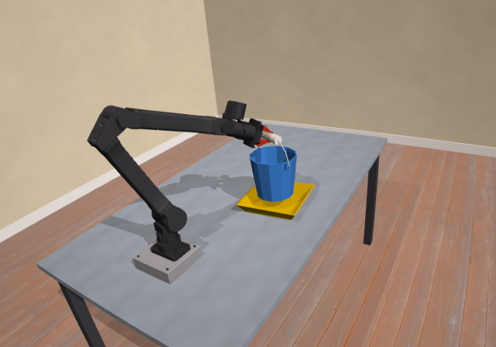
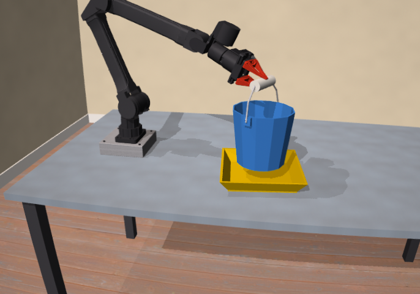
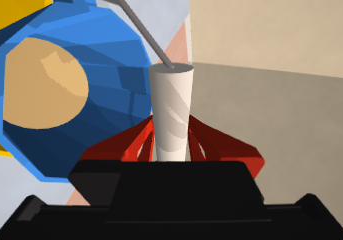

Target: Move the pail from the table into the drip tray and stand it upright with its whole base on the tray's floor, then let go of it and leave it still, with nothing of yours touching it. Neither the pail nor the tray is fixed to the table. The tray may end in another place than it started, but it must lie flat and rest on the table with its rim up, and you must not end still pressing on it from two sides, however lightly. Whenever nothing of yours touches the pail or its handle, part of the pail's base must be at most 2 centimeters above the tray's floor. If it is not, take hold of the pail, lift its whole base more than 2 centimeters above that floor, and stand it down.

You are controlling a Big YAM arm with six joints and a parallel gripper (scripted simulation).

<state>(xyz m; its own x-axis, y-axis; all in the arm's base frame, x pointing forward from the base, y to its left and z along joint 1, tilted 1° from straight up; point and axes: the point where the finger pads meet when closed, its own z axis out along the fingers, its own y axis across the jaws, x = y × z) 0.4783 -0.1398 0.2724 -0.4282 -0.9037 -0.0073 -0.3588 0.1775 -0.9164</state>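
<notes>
Now: hand 100 mm above the blue pail and 10 mm short of it. Also, from my hand: pail handle 30 mm below; then yellow drip tray 290 mm below, 10 mm to the right, 10 mm ahead.
</notes>
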